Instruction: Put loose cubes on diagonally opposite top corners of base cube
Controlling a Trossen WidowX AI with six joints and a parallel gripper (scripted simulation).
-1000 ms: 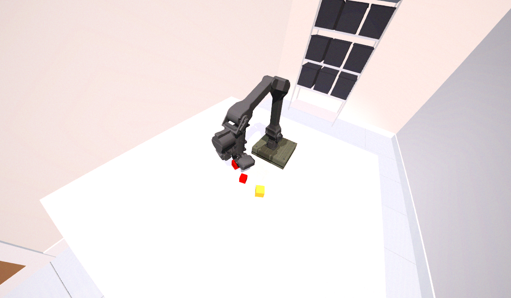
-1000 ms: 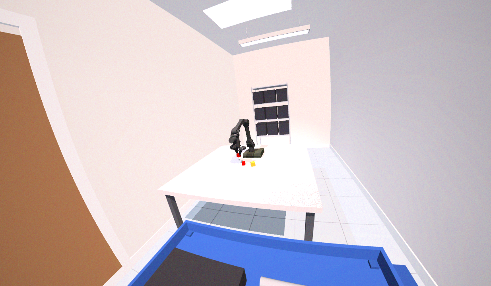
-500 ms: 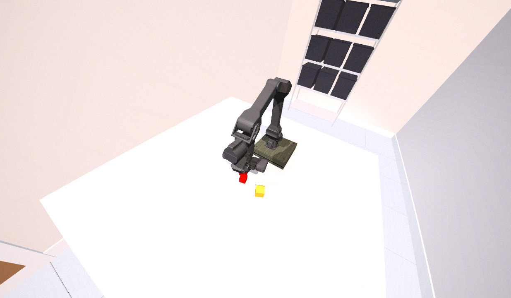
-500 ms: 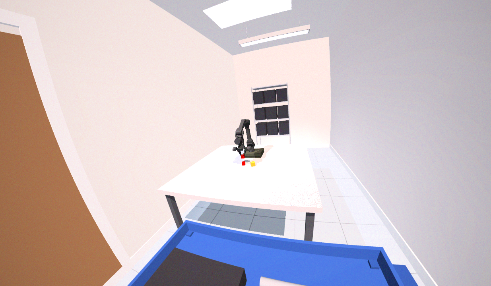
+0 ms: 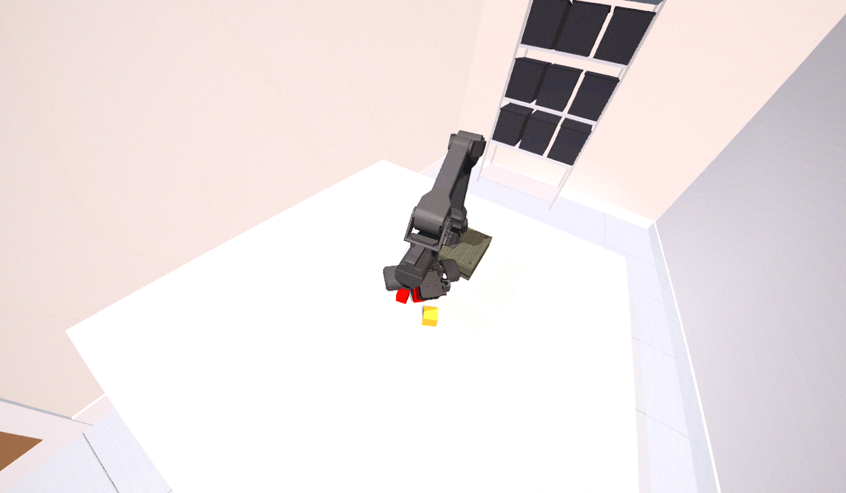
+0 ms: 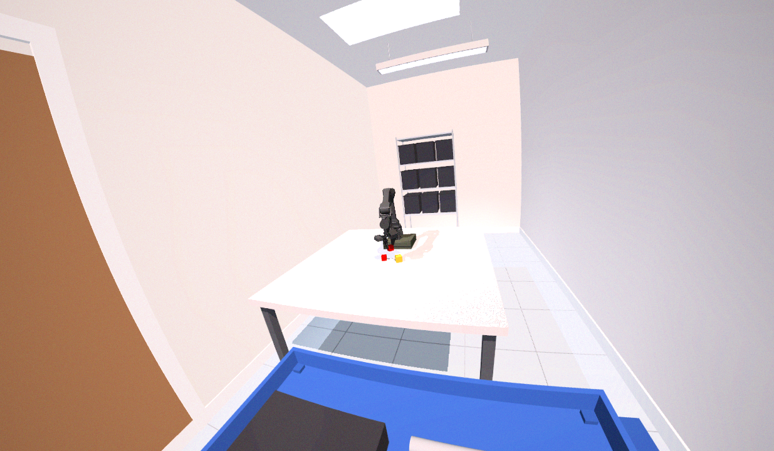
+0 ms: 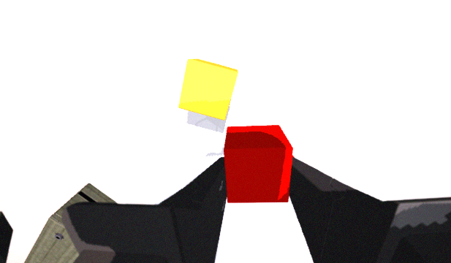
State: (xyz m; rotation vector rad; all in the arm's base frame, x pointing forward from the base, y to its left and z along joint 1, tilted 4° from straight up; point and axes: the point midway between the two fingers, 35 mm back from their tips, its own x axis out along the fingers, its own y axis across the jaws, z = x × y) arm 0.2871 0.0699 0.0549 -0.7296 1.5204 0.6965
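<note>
My gripper tip is now 7 cm above the yellow cube and 5 cm to the right of it. From my gripper tip the other things lie so: red cube right at my gripper tip.
</note>
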